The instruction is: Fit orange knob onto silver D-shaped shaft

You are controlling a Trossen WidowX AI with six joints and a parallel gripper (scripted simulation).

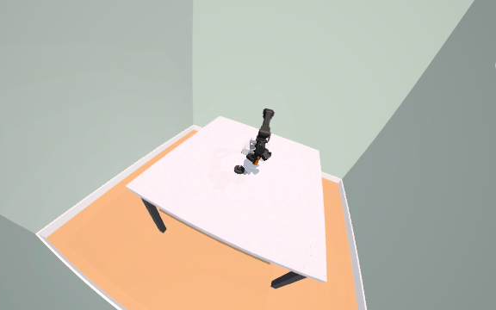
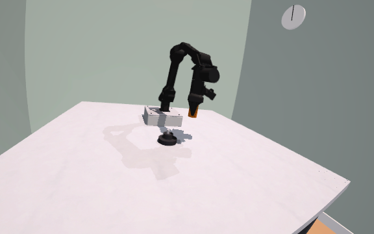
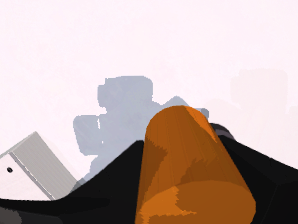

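The dark round pedestal is 110 mm to the right of my gripper tip, 100 mm below it and 20 mm ahead of it. Also, from my gripper tip: orange knob 30 mm above.
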